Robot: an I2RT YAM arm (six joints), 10 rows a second.
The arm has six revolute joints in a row. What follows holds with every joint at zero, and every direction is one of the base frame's.
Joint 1 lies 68.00 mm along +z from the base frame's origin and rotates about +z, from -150.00 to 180.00 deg.
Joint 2 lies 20.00 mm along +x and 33.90 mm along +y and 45.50 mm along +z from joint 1 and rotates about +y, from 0.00 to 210.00 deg.
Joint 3 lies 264.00 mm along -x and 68.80 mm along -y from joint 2 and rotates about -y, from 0.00 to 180.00 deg.
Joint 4 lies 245.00 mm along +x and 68.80 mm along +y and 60.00 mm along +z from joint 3 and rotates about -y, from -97.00 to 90.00 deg.
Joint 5 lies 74.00 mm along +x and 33.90 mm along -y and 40.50 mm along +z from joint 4 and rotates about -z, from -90.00 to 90.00 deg.
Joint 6 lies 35.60 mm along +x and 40.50 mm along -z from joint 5 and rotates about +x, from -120.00 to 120.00 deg.
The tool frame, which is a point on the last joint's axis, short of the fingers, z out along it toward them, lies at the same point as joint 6; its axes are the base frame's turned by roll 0.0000, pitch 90.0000 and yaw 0.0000 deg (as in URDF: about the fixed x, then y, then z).
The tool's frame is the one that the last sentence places.
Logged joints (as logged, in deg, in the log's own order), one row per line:
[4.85, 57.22, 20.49, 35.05, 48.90, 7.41]
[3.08, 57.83, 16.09, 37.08, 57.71, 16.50]
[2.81, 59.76, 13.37, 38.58, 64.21, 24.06]
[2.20, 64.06, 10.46, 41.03, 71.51, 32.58]
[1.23, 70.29, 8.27, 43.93, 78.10, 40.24]
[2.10, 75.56, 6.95, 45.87, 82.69, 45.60]
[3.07, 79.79, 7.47, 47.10, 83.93, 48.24]
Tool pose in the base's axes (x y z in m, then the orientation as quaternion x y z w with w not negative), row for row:
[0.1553, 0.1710, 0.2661, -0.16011, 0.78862, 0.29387, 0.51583]
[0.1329, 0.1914, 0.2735, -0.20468, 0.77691, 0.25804, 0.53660]
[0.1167, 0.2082, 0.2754, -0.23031, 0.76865, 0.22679, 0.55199]
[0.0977, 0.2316, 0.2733, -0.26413, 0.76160, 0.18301, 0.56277]
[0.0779, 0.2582, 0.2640, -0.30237, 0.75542, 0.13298, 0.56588]
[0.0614, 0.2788, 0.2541, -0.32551, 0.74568, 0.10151, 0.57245]
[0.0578, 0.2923, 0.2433, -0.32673, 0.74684, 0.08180, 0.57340]
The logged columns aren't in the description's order. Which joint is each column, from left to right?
Columns, left to right: joint 4, joint 2, joint 6, joint 3, joint 1, joint 5.
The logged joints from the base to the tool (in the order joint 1, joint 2, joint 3, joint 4, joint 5, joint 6), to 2 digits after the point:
[48.90, 57.22, 35.05, 4.85, 7.41, 20.49]
[57.71, 57.83, 37.08, 3.08, 16.50, 16.09]
[64.21, 59.76, 38.58, 2.81, 24.06, 13.37]
[71.51, 64.06, 41.03, 2.20, 32.58, 10.46]
[78.10, 70.29, 43.93, 1.23, 40.24, 8.27]
[82.69, 75.56, 45.87, 2.10, 45.60, 6.95]
[83.93, 79.79, 47.10, 3.07, 48.24, 7.47]

